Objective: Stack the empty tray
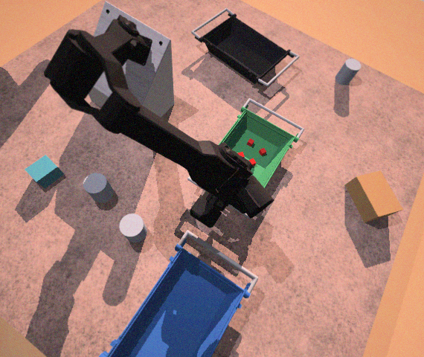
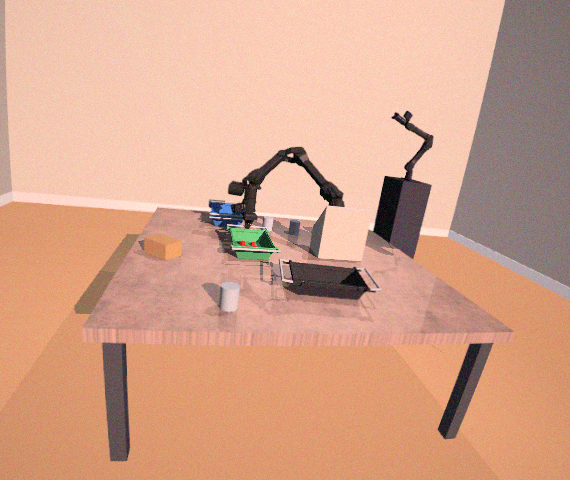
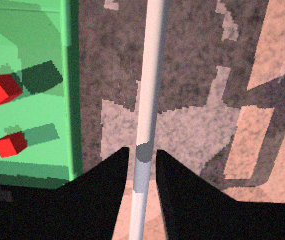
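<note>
Right now my gripper tip is 190 mm past the dark tray and 550 mm to the right of it. Also, from my gripper tip: teal block (430 mm behind, 160 mm to the right, 20 mm below); then orange box (370 mm ahead, 240 mm to the left, 10 mm below).
</note>
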